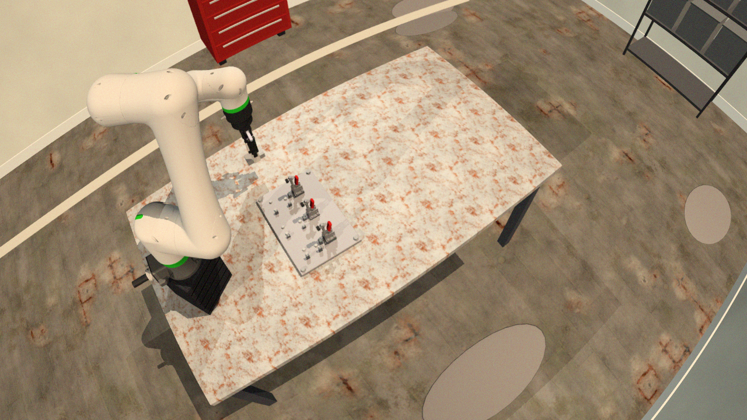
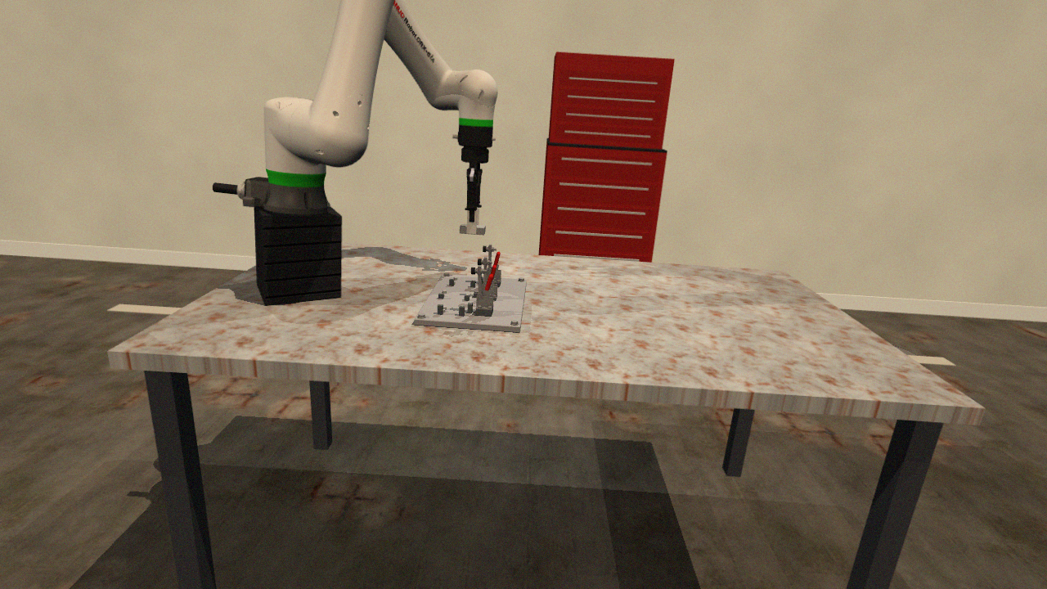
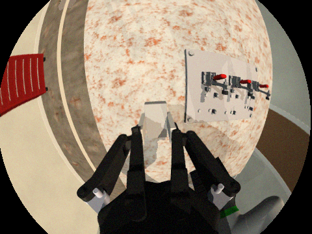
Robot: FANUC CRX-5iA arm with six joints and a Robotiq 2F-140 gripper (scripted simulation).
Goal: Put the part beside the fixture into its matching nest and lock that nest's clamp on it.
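My gripper is now 50 mm short of the plate, 270 mm to the left of it and 140 mm above it. Also, from my hand: grey block (30 mm below).
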